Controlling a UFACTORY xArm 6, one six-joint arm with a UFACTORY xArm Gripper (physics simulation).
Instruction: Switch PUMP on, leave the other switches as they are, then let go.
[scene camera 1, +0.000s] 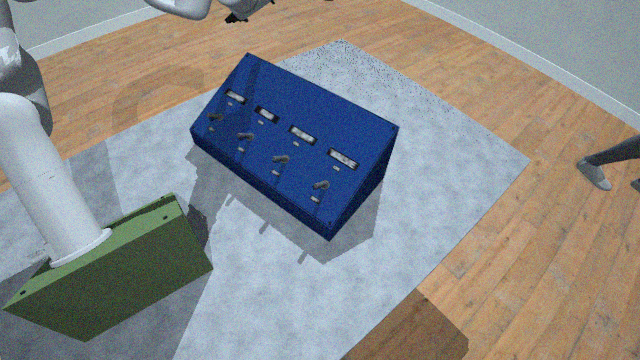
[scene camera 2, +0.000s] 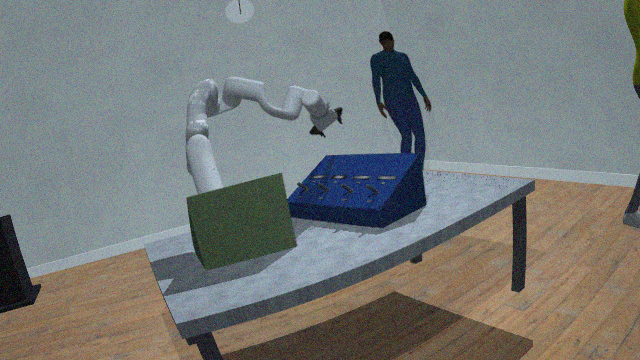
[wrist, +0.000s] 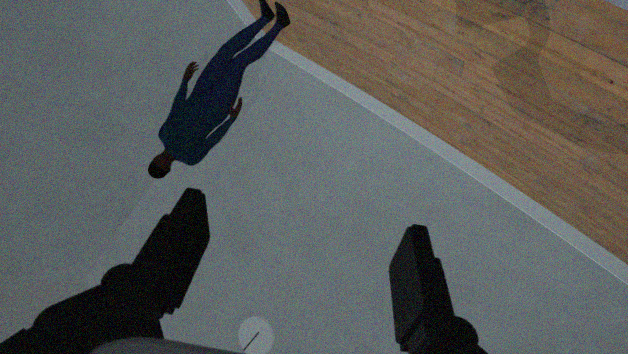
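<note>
I can see my own gripper here, and along with it a blue switch panel.
</note>
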